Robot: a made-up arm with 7 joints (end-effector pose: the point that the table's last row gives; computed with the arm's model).
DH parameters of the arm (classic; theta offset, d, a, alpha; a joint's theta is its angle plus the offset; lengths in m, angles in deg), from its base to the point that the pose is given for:
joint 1: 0 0.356 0 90
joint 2: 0 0.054 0 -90
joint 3: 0 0.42 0.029 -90
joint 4: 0 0.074 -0.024 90
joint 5: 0 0.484 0 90
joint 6: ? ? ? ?
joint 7: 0 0.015 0 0
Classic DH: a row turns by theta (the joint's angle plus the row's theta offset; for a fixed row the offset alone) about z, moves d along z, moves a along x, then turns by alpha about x.
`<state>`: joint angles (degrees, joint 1 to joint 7).
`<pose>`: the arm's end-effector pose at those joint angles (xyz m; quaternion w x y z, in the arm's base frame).
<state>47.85 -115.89 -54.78 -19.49 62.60 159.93 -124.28</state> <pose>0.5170 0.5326 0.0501 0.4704 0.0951 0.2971 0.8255</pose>
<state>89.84 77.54 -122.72 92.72 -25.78 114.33 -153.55</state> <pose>0.4741 -0.6083 0.2363 0.5573 0.5828 0.5443 0.2313</pose>
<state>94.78 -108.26 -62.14 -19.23 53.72 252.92 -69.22</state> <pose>-0.0513 0.8037 0.0057 0.3312 0.0238 0.5321 -0.7788</pose>
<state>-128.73 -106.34 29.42 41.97 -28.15 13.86 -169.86</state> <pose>-0.4120 -0.6846 -0.2142 0.1233 -0.8100 -0.4788 -0.3152</pose>
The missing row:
joint 6: 90 0.112 0.11 90
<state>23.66 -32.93 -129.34 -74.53 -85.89 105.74 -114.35</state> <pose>0.4548 0.4079 0.4646 0.3112 -0.6946 -0.3677 -0.5342</pose>
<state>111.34 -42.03 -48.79 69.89 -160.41 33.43 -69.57</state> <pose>0.0344 0.8885 0.4777 0.9262 -0.3700 0.0503 -0.0520</pose>
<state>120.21 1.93 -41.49 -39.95 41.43 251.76 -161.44</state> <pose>-0.0245 -0.1379 1.1868 0.2506 -0.7240 0.6417 0.0340</pose>
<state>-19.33 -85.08 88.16 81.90 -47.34 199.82 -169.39</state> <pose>0.6418 0.1279 0.3730 0.7856 0.3517 -0.0001 0.5091</pose>
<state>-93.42 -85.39 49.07 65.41 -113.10 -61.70 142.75</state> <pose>0.2402 -0.8250 0.1525 0.7777 -0.0972 -0.6132 -0.0990</pose>
